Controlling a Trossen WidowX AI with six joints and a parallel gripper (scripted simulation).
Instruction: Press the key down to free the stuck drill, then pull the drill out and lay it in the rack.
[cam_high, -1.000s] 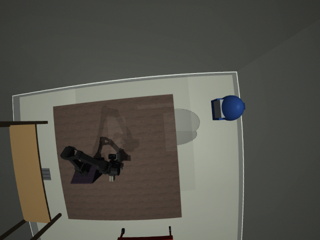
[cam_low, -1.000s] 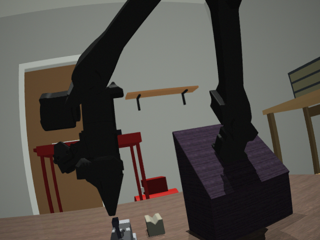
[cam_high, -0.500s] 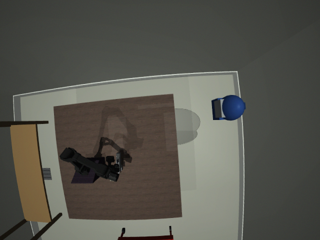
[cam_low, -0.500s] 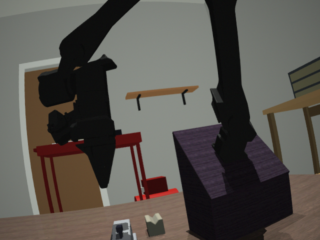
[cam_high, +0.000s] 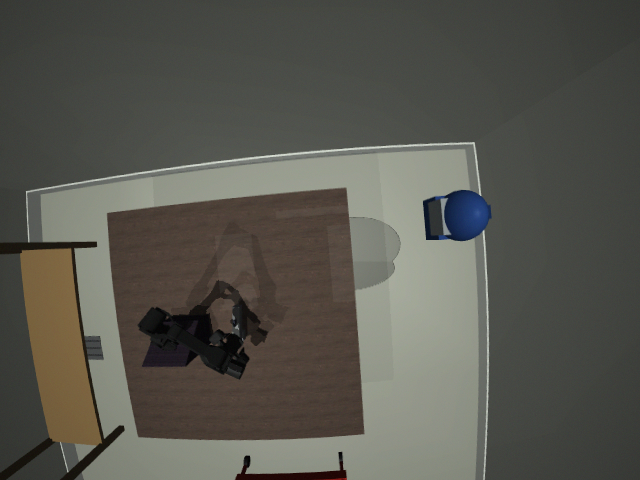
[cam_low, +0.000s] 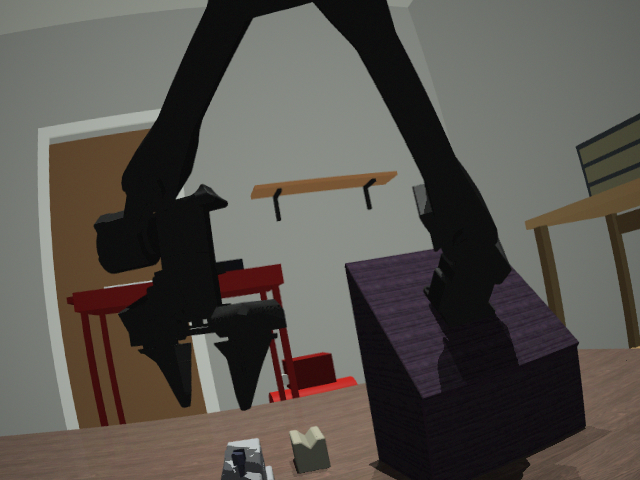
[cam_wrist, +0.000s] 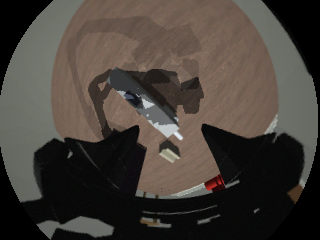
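My gripper tip is 70 mm above the drill, 20 mm past it and 10 mm to the left of it. From my gripper tip the other things lie so: v-notched rack 110 mm to the right, 110 mm behind, 100 mm below; then dark key 80 mm to the left, 60 mm below, 10 mm behind.
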